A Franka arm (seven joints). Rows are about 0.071 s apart.
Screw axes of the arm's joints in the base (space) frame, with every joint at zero. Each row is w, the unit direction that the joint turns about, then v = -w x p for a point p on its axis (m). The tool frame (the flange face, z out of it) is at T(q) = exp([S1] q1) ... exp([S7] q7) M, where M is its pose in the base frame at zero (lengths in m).
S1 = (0, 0, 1, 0.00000, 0.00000, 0.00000)
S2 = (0, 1, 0, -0.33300, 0.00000, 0.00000)
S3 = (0, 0, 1, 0.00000, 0.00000, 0.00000)
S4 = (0, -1, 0, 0.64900, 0.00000, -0.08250)
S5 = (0, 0, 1, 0.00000, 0.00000, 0.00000)
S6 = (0, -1, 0, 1.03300, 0.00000, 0.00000)
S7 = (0, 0, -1, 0.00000, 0.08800, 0.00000)
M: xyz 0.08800 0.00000 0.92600 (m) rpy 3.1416 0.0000 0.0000 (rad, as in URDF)
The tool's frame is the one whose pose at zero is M.
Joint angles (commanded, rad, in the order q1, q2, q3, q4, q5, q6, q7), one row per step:
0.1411, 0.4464, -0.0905, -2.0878, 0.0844, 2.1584, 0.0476
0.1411, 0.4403, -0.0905, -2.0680, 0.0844, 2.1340, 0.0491
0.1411, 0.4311, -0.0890, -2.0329, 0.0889, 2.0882, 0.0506
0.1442, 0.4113, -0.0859, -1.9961, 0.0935, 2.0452, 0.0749
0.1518, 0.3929, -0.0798, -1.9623, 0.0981, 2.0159, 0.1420
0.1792, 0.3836, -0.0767, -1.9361, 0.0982, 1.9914, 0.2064
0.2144, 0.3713, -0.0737, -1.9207, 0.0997, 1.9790, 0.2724
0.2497, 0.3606, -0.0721, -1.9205, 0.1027, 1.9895, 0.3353
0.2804, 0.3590, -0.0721, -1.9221, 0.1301, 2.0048, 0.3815
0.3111, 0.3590, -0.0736, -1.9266, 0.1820, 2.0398, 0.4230
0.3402, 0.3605, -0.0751, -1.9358, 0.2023, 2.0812, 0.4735
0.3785, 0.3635, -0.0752, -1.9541, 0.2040, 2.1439, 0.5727
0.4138, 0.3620, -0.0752, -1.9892, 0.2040, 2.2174, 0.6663
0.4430, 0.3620, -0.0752, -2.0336, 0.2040, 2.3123, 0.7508
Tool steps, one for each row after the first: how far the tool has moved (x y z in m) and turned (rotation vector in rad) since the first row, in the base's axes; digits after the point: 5 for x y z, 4 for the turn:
0.00547, 0.00089, 0.00886, 0.0017, -0.0014, -0.0004
0.01407, 0.00344, 0.02394, 0.0083, 0.0004, -0.0020
0.02398, 0.00887, 0.04616, 0.0093, -0.0121, -0.0198
0.03306, 0.01840, 0.06771, -0.0032, -0.0325, -0.0707
0.03755, 0.03710, 0.08187, -0.0199, -0.0417, -0.0993
0.03865, 0.06010, 0.09439, -0.0349, -0.0552, -0.1237
0.03687, 0.08182, 0.10127, -0.0470, -0.0749, -0.1493
0.03447, 0.10123, 0.10250, -0.0383, -0.0838, -0.1823
0.03302, 0.12099, 0.10297, -0.0084, -0.1001, -0.2317
0.03080, 0.13738, 0.10099, -0.0034, -0.1223, -0.2716
0.02601, 0.15794, 0.09583, -0.0201, -0.1564, -0.3383
0.01727, 0.17480, 0.08758, -0.0337, -0.1897, -0.4037
0.00836, 0.18681, 0.07680, -0.0385, -0.2331, -0.4701

